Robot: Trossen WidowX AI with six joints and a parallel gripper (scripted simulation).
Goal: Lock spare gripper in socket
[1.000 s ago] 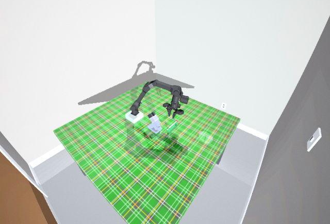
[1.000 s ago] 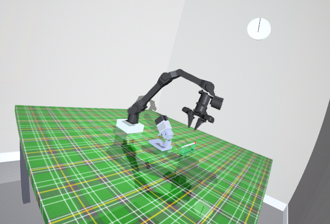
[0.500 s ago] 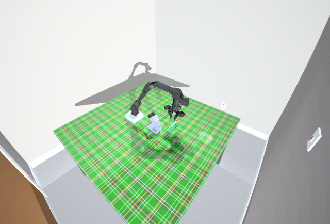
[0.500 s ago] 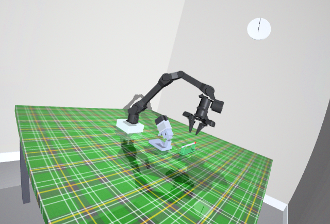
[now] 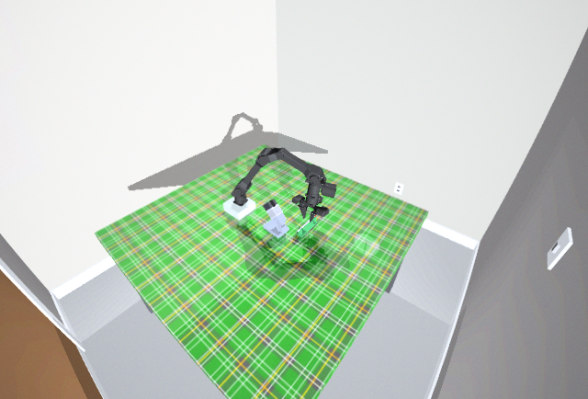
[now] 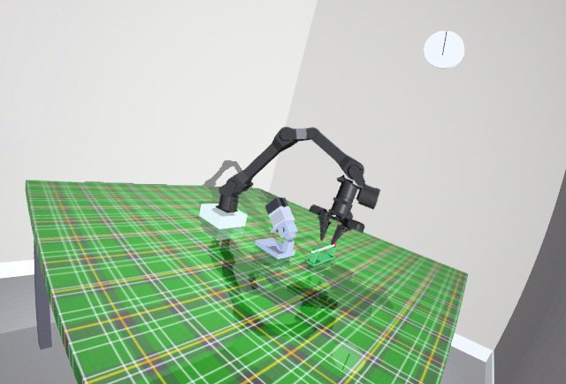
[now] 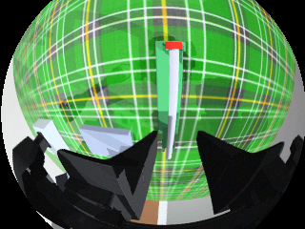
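My gripper tip is now 1 cm to the right of the green u-shaped cradle and 4 cm above it. Also, from my gripper tip: light grey mount 12 cm behind, 7 cm to the right, 1 cm below; spare gripper 15 cm behind, 7 cm to the right, 5 cm above.
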